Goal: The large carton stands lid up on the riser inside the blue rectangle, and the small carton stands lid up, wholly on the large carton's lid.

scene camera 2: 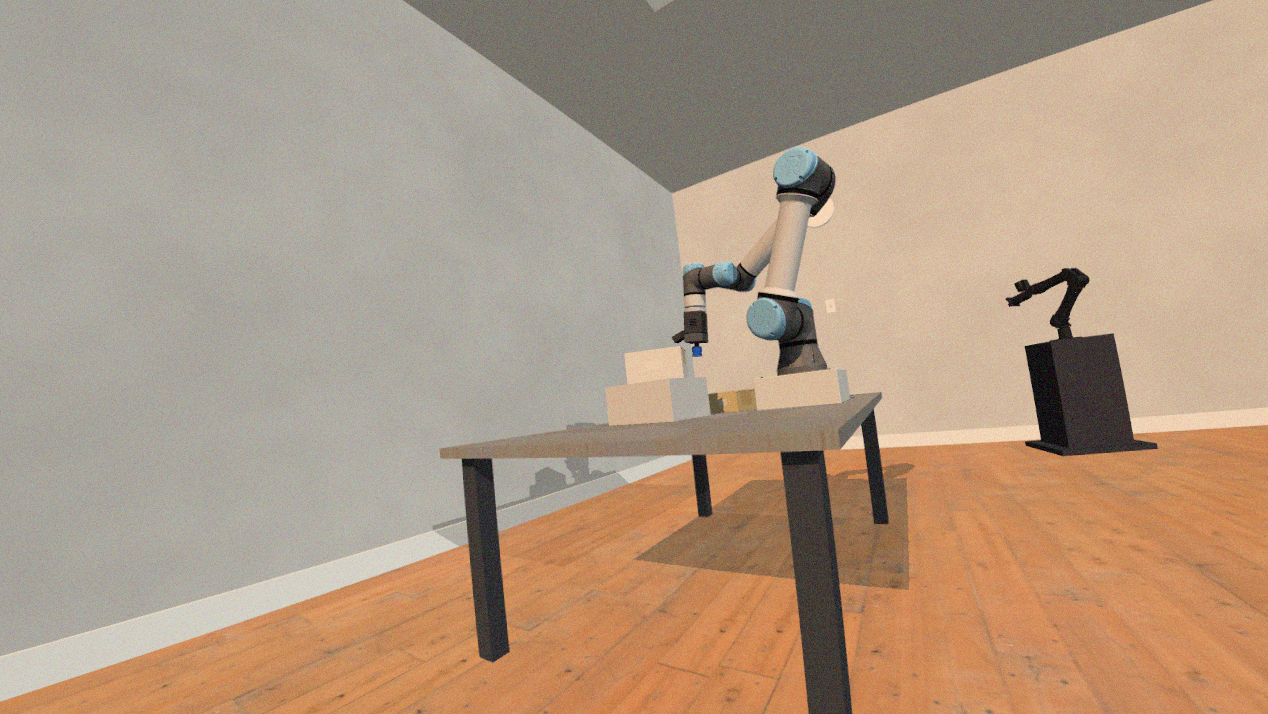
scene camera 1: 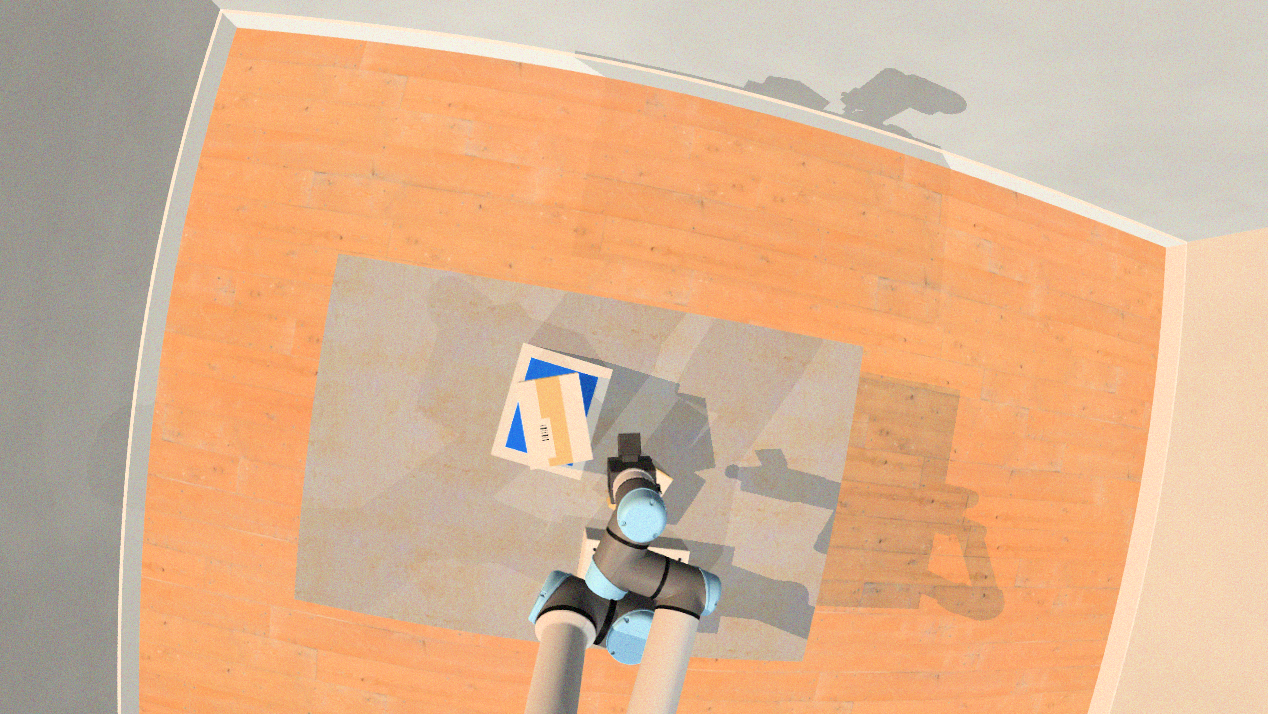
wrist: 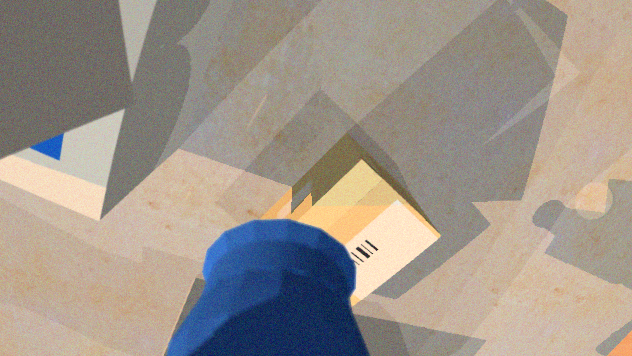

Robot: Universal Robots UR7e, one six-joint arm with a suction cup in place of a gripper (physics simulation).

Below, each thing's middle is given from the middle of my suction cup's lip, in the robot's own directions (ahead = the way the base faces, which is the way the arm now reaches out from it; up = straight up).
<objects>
The small carton [scene camera 2: 741,400] lies 18 cm below my suction cup, 9 cm behind it and 5 cm to the right of it. The rest, counted from my suction cup: large carton [scene camera 1: 552,411]: 14 cm to the left, 10 cm ahead, 4 cm below; riser [scene camera 1: 534,362]: 15 cm to the left, 15 cm below, 11 cm ahead.
</objects>
